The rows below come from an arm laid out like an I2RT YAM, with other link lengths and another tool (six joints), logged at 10 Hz.
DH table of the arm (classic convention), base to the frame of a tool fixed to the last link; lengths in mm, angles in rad. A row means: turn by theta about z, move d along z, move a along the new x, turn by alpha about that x. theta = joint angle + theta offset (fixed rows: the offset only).
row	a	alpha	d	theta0
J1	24.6	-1.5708	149.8	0
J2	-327.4	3.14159	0	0
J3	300.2	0	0	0.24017
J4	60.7	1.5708	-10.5	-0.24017
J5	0	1.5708	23.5	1.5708
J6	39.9	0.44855	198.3	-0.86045
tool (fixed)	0	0	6.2	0
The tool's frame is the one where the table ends.
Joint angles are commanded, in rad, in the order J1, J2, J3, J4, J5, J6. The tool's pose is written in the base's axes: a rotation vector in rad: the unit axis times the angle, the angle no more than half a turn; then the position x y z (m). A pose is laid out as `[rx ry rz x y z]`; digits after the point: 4 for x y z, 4 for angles.
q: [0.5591 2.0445 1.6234 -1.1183 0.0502 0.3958]
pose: [-2.6134 0.7154 -0.2463 0.4202 0.2226 0.1246]
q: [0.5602 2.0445 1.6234 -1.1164 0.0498 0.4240]
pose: [-2.6019 0.7502 -0.2558 0.4198 0.2224 0.1245]
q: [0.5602 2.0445 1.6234 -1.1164 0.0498 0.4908]
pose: [-2.5759 0.8371 -0.2760 0.4184 0.2201 0.1245]
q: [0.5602 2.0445 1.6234 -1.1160 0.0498 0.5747]
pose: [-2.5392 0.9450 -0.3014 0.4166 0.2175 0.1245]
